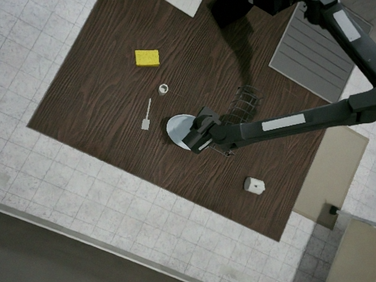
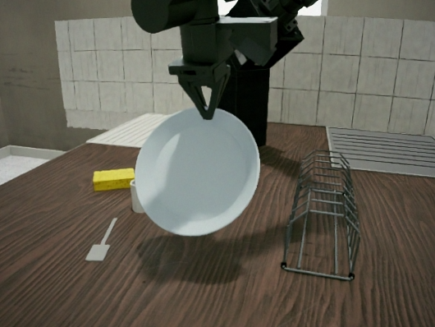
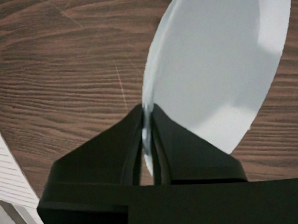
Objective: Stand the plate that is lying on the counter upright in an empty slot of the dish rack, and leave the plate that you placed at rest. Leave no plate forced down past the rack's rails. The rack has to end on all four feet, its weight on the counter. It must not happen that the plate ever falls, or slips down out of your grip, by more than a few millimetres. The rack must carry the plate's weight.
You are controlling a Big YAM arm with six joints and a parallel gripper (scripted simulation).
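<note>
Right now the plate is 5 cm ahead of my hand, 1 cm to the left of it and 8 cm below it. Round my hand: white mat: 59 cm behind, 57 cm to the right, 24 cm below; then grey draining board: 81 cm behind, 26 cm to the left, 24 cm below; then white mug: 1 cm ahead, 44 cm to the left, 20 cm below.
</note>
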